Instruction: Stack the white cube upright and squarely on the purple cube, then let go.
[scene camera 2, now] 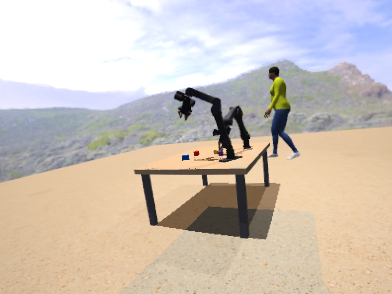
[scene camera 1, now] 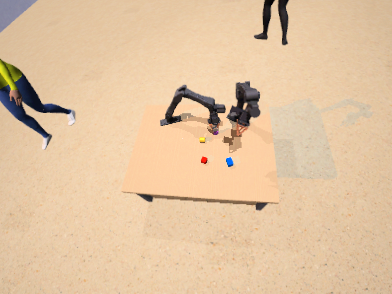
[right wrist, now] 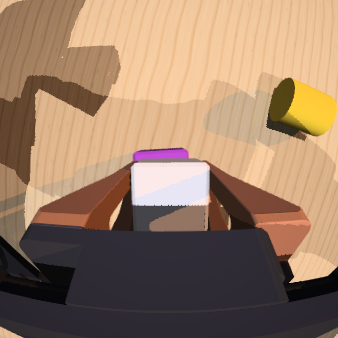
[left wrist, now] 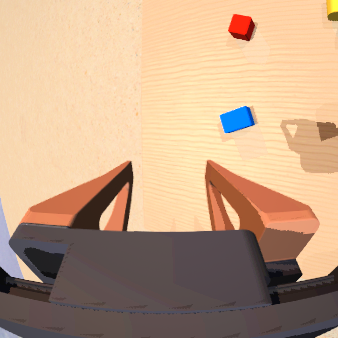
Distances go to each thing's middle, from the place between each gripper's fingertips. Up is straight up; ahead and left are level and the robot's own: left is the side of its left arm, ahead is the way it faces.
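Labels:
The white cube [right wrist: 168, 194] is 10 mm behind my right hand and 10 mm above it, and going by their middles, it is the nearest to my right hand of the things named here. As for the yellow cylinder [right wrist: 295, 104], my right hand is 110 mm to the left of it, 70 mm short of it and 30 mm above it.
Counted from my left hand, the yellow cylinder is 260 mm to the right, 160 mm behind and 330 mm below. The white cube is 160 mm to the right of my left hand, 240 mm behind it and 290 mm below it. By its middle, the white cube is nearer to my right hand than to my left hand.

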